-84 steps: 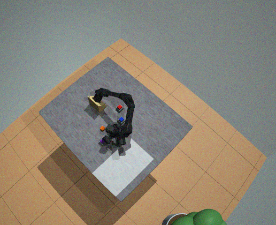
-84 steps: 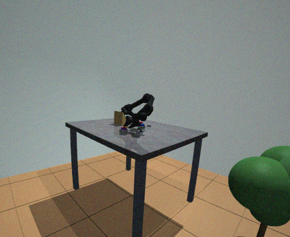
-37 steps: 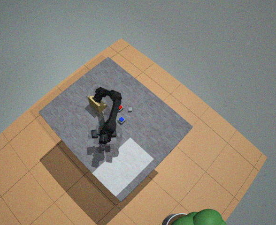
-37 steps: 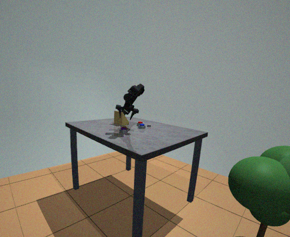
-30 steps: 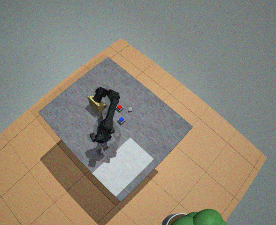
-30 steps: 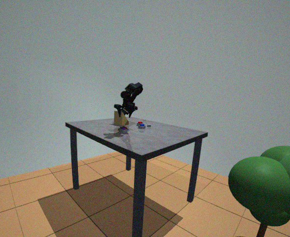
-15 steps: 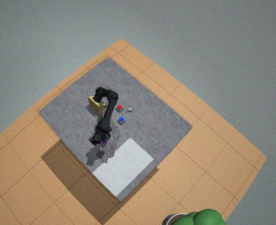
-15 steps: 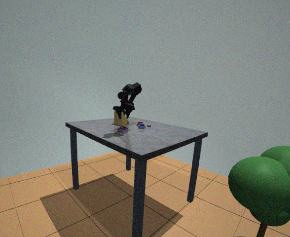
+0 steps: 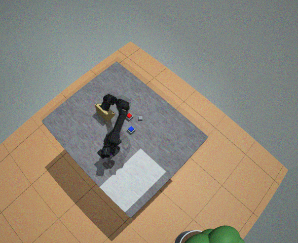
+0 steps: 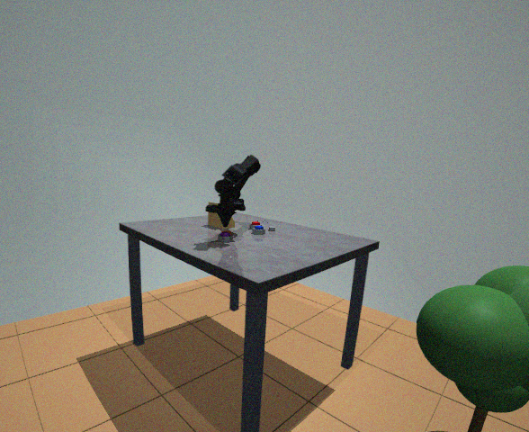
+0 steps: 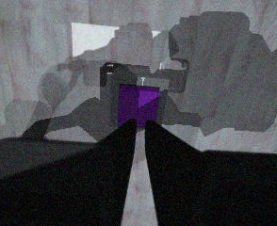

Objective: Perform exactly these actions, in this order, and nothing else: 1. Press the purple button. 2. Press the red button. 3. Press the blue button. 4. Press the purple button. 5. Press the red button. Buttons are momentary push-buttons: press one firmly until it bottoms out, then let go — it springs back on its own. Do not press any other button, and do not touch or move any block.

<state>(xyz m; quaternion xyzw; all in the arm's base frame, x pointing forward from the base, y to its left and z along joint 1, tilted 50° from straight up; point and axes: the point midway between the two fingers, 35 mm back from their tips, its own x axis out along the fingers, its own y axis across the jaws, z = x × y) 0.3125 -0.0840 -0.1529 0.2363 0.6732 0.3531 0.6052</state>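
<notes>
Now: the purple button 3 cm below my gripper tip. Round my gripper tip: orange block 10 cm behind, 7 cm to the left, 6 cm below; blue button 24 cm to the left, 6 cm behind, 3 cm below; red button 31 cm to the left, 16 cm behind, 3 cm below.
</notes>
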